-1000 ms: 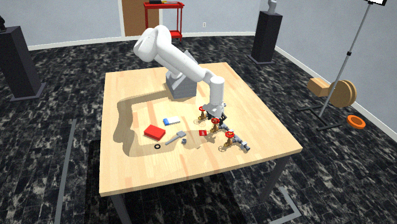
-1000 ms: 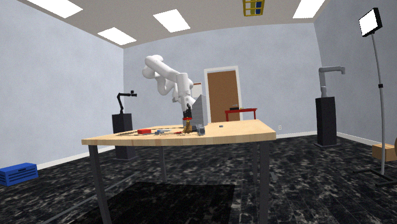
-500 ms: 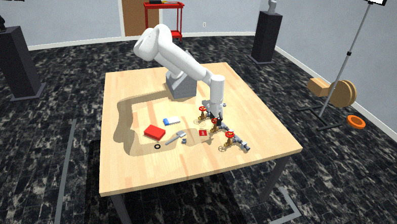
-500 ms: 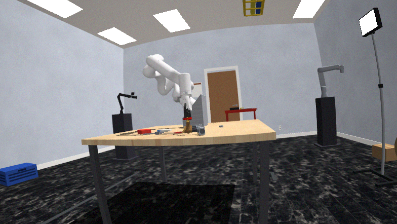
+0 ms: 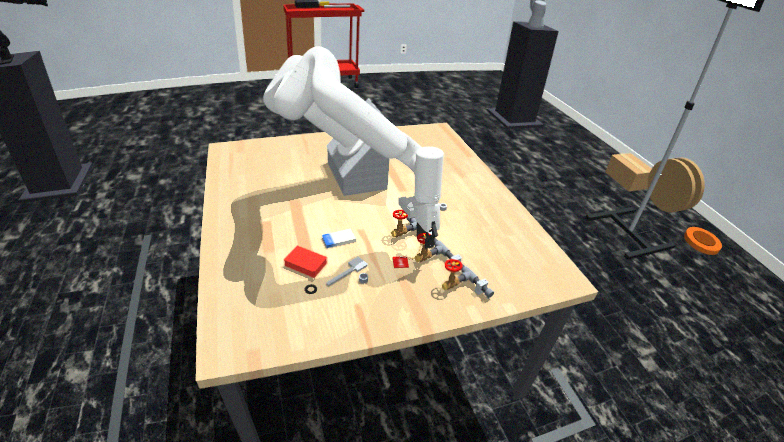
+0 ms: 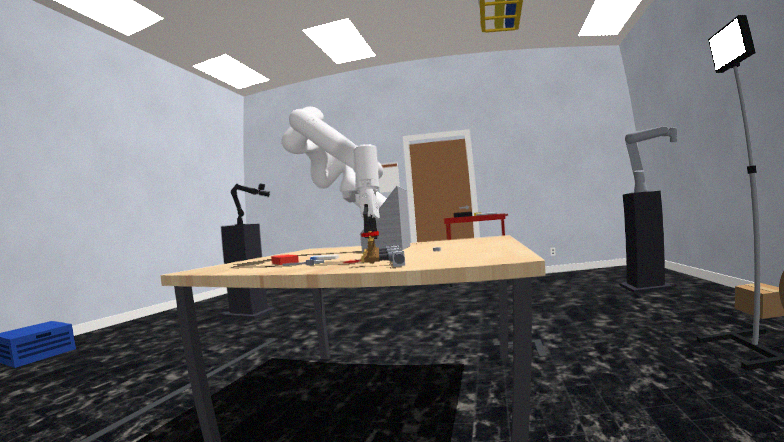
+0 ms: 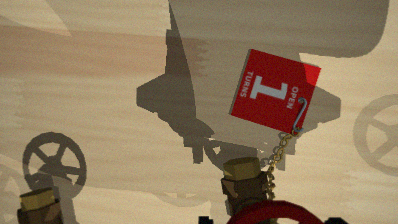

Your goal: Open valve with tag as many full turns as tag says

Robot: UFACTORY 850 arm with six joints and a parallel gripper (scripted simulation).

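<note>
Right now the red tag is 10 mm behind my hand, 80 mm to the right of it and 90 mm below it. From my hand the other things lie so: grey cylinder: 50 mm ahead, 220 mm to the right, 90 mm below; grey tool: 260 mm to the right, 90 mm below; white card: 170 mm behind, 260 mm to the right, 90 mm below.
</note>
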